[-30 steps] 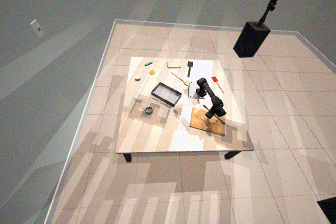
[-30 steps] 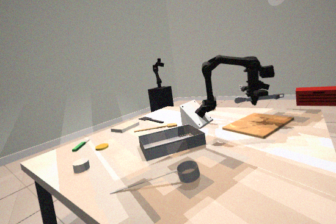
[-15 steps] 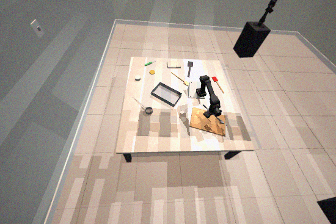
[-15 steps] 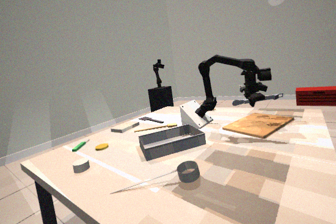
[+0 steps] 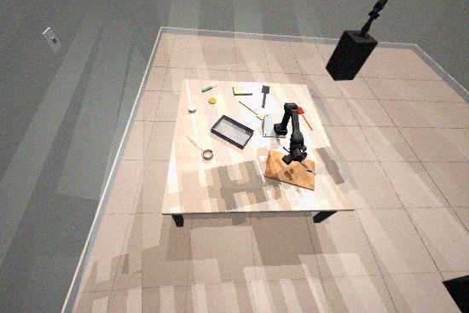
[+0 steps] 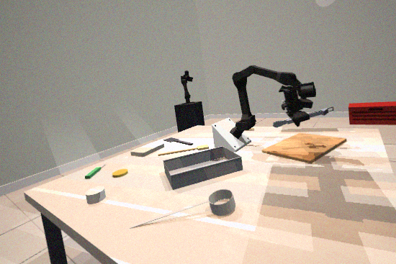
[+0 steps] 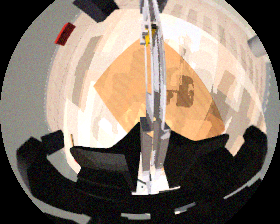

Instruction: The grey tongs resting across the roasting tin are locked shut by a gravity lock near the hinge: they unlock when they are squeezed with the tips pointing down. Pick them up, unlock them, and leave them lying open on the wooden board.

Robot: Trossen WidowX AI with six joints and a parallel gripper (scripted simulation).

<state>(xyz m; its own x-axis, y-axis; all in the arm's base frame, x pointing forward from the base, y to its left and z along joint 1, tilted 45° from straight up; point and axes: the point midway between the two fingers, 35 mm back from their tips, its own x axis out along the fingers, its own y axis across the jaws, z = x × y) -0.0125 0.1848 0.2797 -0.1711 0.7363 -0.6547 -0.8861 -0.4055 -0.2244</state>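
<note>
My gripper tip is 10 cm above the wooden board, 2 cm to the right of it and 1 cm short of it. From my gripper tip the other things lie so: flat grey block: 87 cm to the right, 20 cm ahead, 9 cm below; grey roasting tin: 39 cm ahead, 36 cm to the right, 8 cm below; yellow disc: 75 cm to the right, 51 cm ahead, 10 cm below.
</note>
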